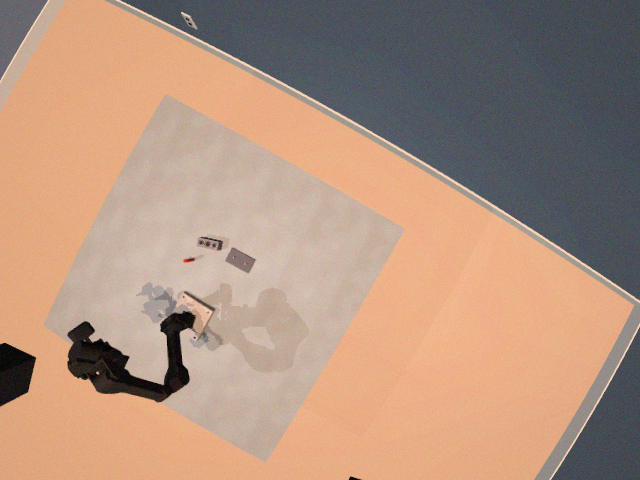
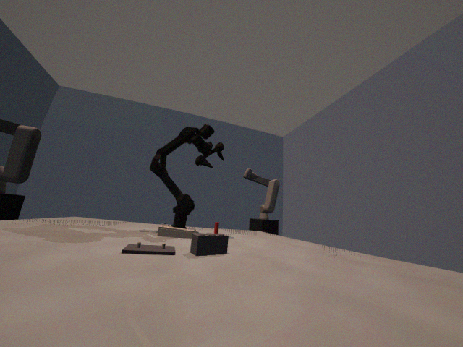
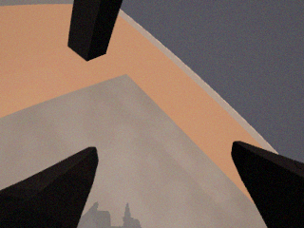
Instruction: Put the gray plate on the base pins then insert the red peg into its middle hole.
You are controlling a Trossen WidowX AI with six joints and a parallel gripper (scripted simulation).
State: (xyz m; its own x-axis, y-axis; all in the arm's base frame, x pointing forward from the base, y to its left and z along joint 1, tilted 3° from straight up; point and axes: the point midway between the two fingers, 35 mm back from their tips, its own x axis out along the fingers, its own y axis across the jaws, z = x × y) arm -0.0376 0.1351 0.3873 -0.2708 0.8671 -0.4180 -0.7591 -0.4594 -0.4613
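The gray plate lies 41 cm ahead of my gripper tip, 36 cm below it and 17 cm to the right of it. The rest, counted from my gripper tip: flat base: 39 cm below, 38 cm ahead, 32 cm to the right; red peg: 36 cm below, 31 cm ahead, 11 cm to the right.
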